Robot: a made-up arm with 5 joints. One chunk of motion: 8 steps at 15 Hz.
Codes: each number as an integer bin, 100 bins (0 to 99) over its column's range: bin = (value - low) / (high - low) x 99, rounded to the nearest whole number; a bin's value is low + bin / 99 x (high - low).
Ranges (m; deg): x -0.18..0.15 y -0.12..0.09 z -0.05..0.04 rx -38..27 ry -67..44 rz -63..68
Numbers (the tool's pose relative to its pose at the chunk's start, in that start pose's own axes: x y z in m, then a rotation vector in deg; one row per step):
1: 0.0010 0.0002 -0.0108 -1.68 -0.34 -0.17
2: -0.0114 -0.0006 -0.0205 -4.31 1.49 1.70
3: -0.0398 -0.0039 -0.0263 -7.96 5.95 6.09
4: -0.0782 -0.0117 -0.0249 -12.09 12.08 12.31
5: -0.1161 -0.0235 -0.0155 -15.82 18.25 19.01
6: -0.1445 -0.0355 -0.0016 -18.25 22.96 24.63
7: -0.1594 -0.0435 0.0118 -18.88 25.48 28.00
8: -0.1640 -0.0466 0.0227 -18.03 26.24 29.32
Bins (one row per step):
1: 54 57 43 55 59 47
2: 51 56 32 51 61 49
3: 42 55 26 46 65 52
4: 31 51 28 39 71 57
5: 19 45 38 34 76 62
6: 11 40 53 30 80 66
7: 6 36 68 29 82 69
8: 5 35 80 30 83 70

